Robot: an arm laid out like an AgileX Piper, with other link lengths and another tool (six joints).
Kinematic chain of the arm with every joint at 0, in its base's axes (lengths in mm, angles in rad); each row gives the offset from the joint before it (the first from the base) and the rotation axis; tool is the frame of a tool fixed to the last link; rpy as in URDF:
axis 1: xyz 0 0 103.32 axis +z
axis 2: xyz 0 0 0 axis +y
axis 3: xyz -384.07 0 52.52 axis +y
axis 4: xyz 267.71 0 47.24 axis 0.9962 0 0.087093
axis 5: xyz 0 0 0 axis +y
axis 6: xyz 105.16 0 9.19 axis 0.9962 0 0.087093
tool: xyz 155.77 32 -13.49 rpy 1.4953 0.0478 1.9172
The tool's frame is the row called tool.
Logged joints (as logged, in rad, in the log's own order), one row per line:
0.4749, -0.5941, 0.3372, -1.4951, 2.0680, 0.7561
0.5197, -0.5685, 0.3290, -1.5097, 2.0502, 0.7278
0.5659, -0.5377, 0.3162, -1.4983, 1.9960, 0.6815
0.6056, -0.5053, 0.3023, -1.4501, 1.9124, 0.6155
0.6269, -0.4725, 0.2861, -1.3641, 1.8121, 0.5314
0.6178, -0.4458, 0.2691, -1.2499, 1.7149, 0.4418
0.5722, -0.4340, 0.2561, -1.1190, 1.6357, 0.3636
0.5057, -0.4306, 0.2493, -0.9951, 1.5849, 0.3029
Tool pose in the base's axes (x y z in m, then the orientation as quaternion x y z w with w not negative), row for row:
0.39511, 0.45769, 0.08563, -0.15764, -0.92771, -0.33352, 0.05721
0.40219, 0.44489, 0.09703, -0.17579, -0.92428, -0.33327, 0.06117
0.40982, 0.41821, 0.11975, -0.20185, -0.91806, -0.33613, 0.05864
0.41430, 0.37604, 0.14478, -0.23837, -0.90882, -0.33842, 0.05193
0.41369, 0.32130, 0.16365, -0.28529, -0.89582, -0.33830, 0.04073
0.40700, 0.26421, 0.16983, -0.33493, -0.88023, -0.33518, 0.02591
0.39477, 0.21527, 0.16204, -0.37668, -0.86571, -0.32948, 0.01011
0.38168, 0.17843, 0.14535, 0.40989, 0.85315, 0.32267, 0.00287
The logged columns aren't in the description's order. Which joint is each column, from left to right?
Columns, left to right: axis 5, axis 6, axis 4, axis 3, axis 2, axis 1.
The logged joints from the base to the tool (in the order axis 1, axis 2, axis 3, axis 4, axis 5, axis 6), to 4 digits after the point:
0.7561, 2.0680, -1.4951, 0.3372, 0.4749, -0.5941
0.7278, 2.0502, -1.5097, 0.3290, 0.5197, -0.5685
0.6815, 1.9960, -1.4983, 0.3162, 0.5659, -0.5377
0.6155, 1.9124, -1.4501, 0.3023, 0.6056, -0.5053
0.5314, 1.8121, -1.3641, 0.2861, 0.6269, -0.4725
0.4418, 1.7149, -1.2499, 0.2691, 0.6178, -0.4458
0.3636, 1.6357, -1.1190, 0.2561, 0.5722, -0.4340
0.3029, 1.5849, -0.9951, 0.2493, 0.5057, -0.4306

